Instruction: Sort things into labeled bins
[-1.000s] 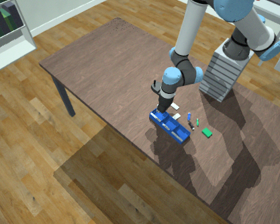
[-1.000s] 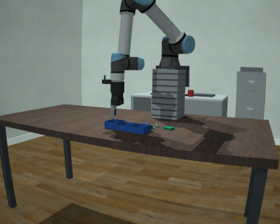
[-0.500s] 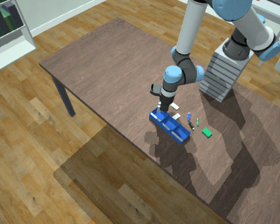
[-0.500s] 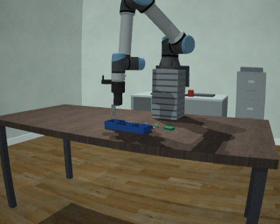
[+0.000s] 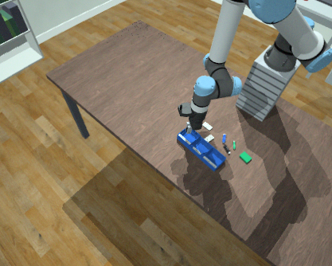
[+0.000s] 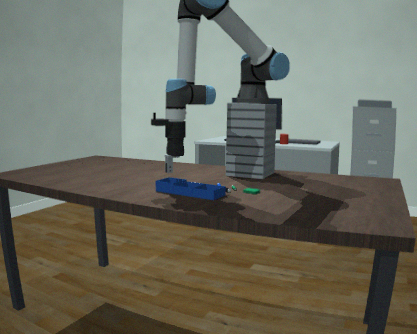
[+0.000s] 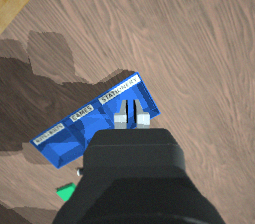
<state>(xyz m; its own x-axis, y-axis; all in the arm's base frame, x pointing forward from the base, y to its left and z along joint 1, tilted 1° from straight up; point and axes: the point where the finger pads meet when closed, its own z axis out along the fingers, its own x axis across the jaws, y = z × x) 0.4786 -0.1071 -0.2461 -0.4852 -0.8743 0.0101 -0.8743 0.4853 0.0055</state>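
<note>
Now: hand 90 mm to the right of the blue three-part bin, 70 mm above it and 10 mm past it. Round my hand: blue cylinder 150 mm behind, 130 mm to the left, 80 mm below; then black cylinder 180 mm to the left, 110 mm behind, 80 mm below; then green cylinder 190 mm to the left, 150 mm behind, 80 mm below.
</note>
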